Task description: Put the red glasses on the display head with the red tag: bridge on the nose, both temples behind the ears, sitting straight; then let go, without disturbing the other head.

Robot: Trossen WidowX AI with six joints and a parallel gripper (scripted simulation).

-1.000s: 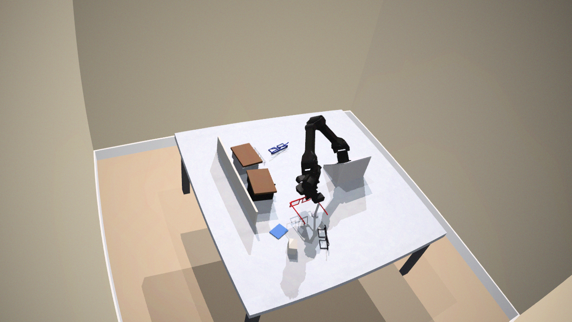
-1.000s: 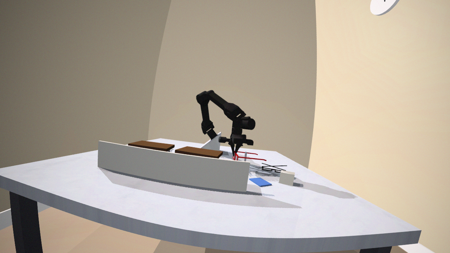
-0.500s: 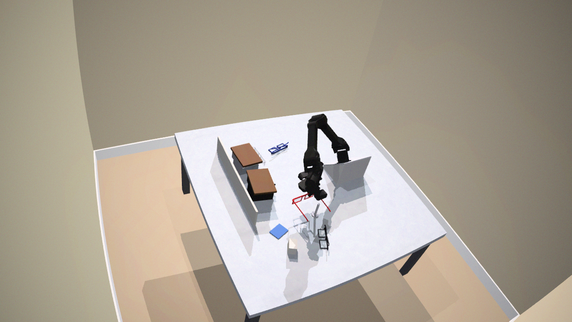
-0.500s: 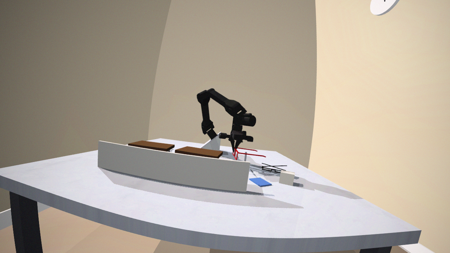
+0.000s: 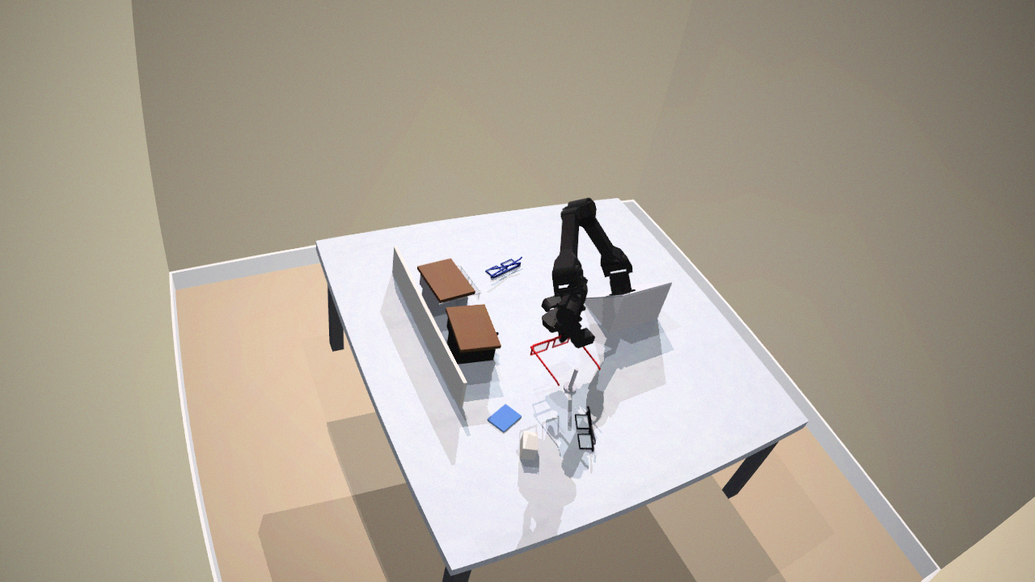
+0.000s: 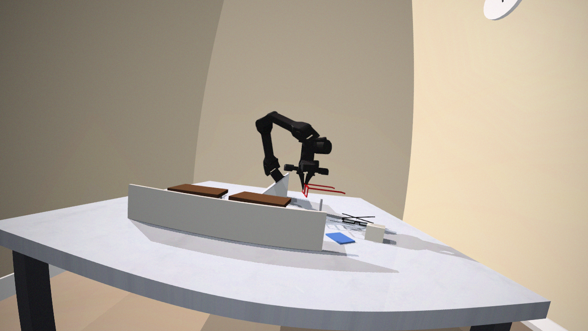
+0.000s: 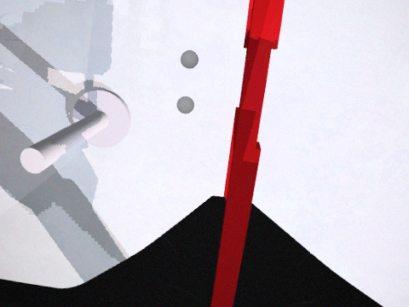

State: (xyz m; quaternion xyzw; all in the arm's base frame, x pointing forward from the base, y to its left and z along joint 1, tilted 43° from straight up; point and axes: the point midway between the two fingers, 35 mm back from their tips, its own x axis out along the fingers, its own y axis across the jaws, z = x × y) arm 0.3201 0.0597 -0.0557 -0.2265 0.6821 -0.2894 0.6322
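Now: gripper tip 10 cm above the grey peg stand and 8 cm to the right of it. Round my gripper tip: blue card: 24 cm ahead, 12 cm below, 9 cm to the left; white cube: 25 cm ahead, 21 cm to the left, 10 cm below; dark head: 17 cm ahead, 16 cm to the right, 6 cm below.
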